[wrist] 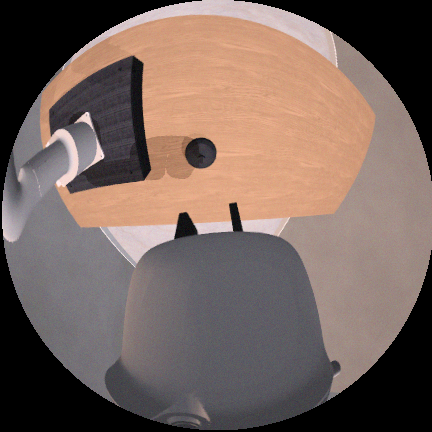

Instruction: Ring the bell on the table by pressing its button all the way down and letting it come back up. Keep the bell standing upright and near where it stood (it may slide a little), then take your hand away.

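Pixels of known places: hand, tool point: [211, 231]; arm's base, link origin: [80, 144].
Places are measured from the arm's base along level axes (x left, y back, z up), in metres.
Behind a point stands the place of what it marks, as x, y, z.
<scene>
The bell [201, 150] {-0.130, -0.290, -0.023} is a small dark round dome on the wooden table, near the middle of the wrist view and a little above it. It looks upright, seen from above. A small darker spot shows near its centre, but how high its button stands cannot be made out. My gripper [209, 209] {-0.102, -0.291, 0.238} is open, with two black fingers apart and no object between them. In the view the fingertips show below the bell, with table surface between them and the bell. Their height over the table is hard to tell.
The wooden table [280, 100] {-0.012, -0.521, -0.067} has its near edge just below the fingertips in the view. A black base plate [112, 95] {0.060, -0.134, -0.001} with the grey arm [42, 167] {-0.002, -0.041, 0.152} mounted on it stands at the left. A shadow falls on the table between the plate and the bell.
</scene>
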